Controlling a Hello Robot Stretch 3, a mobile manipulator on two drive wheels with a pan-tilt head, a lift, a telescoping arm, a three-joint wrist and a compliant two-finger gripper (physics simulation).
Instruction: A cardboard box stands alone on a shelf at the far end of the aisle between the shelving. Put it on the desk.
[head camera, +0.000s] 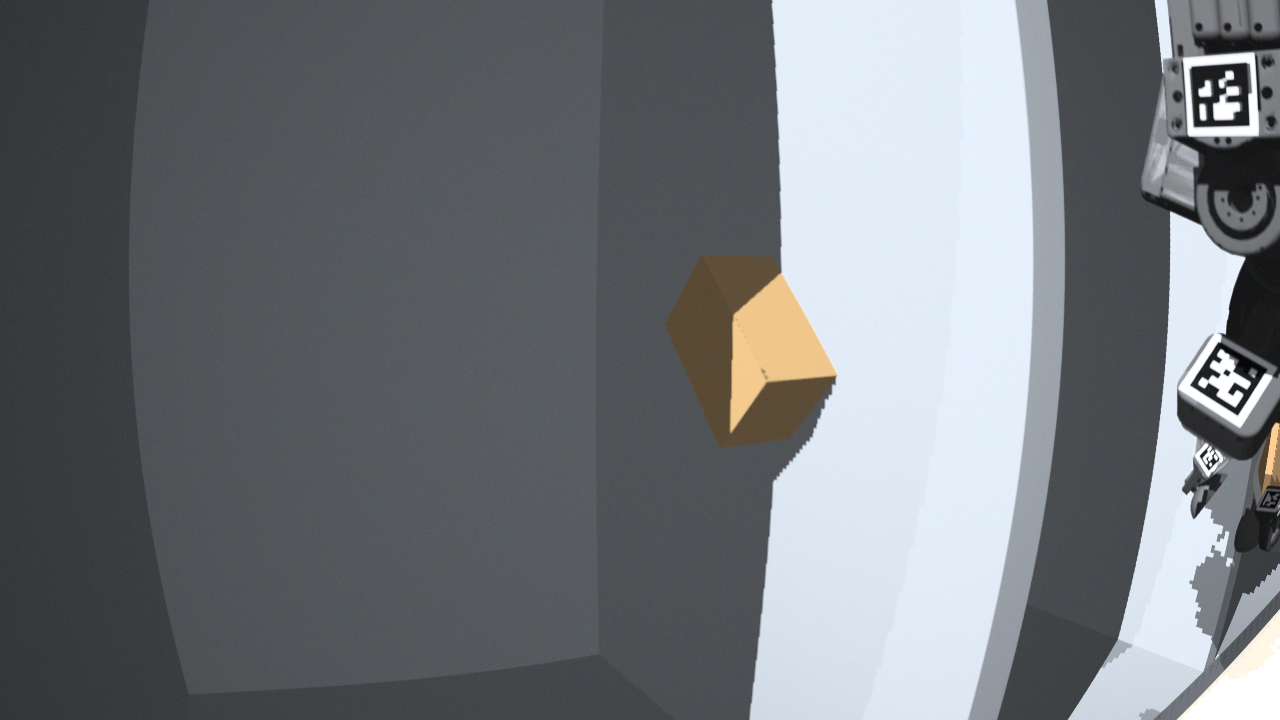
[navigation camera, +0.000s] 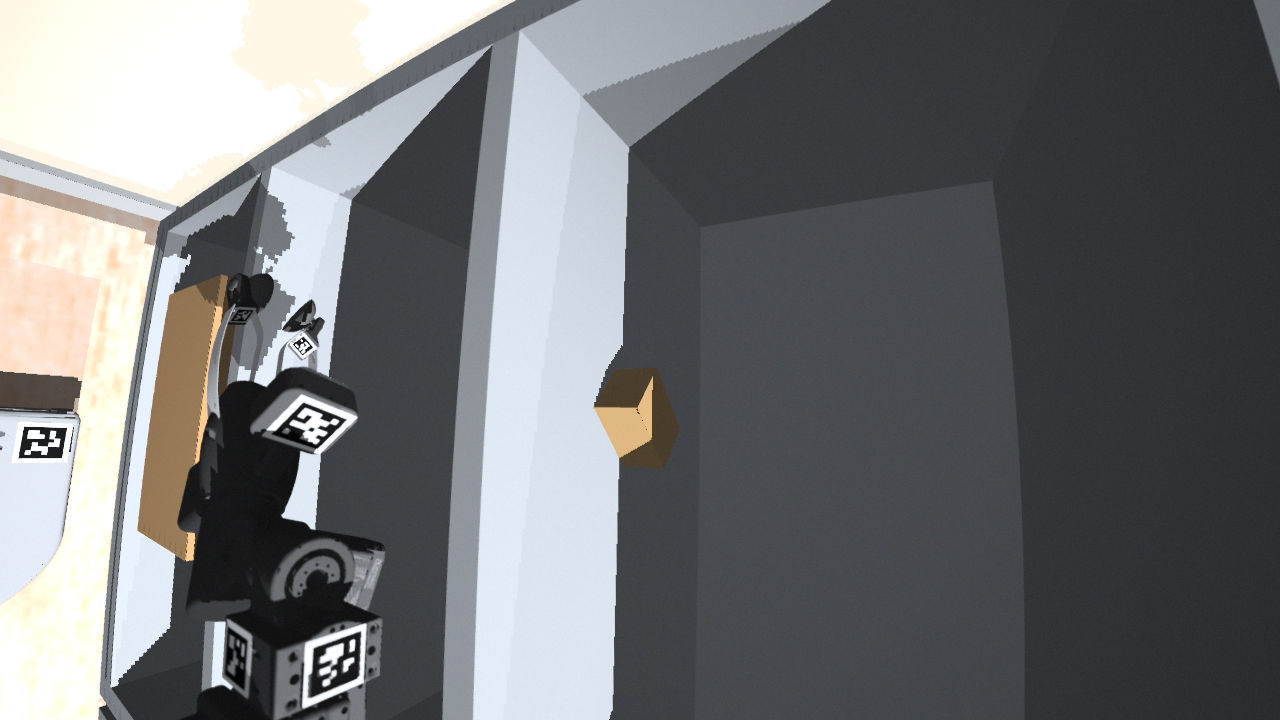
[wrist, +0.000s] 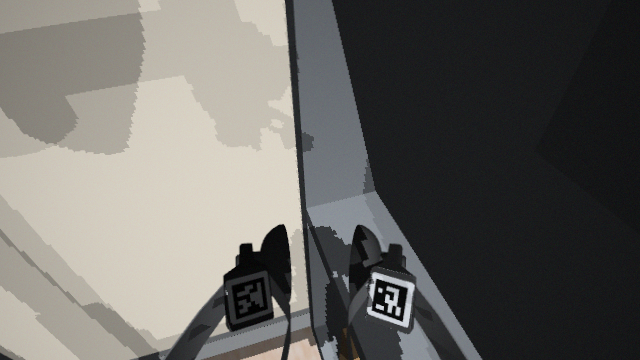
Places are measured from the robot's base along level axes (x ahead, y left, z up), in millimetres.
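Pixels of known places: gripper, fingertip midpoint: (head camera: 1224, 526) (navigation camera: 281, 292).
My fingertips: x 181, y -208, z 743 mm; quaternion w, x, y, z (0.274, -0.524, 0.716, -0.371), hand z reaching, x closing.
Observation:
Ahead of a thing's pixels: the offset from my fingertips to its top centre. Level surfaces: height alone.
The head and navigation views are turned sideways. A small cardboard box @[dx -106, dy -243, dz +298 mm] (head camera: 787, 331) (navigation camera: 620, 428) stands alone on a light shelf board @[dz +248 mm] (head camera: 913, 268) (navigation camera: 546, 358). A larger, flat-looking cardboard box @[dx -121, dy -212, dz -396 mm] (navigation camera: 174, 411) lies in another bay near the wooden floor; part of it shows at the head view's right edge. My gripper (head camera: 1226, 514) (navigation camera: 277, 302) (wrist: 321, 249) is open, with no object between its fingertips. It is well away from the small box. In the navigation view one finger overlaps the larger box's end; I cannot tell whether they touch. The desk does not show.
The shelving's side panel (wrist: 332, 100) runs beside my right finger in the wrist view. A cream wall (navigation camera: 116, 80) (wrist: 200, 200) with shadows stands beyond the shelving's end. Wooden floor @[dz -742 mm] (navigation camera: 98, 358) and my white base (navigation camera: 26, 510) show at the navigation view's left.

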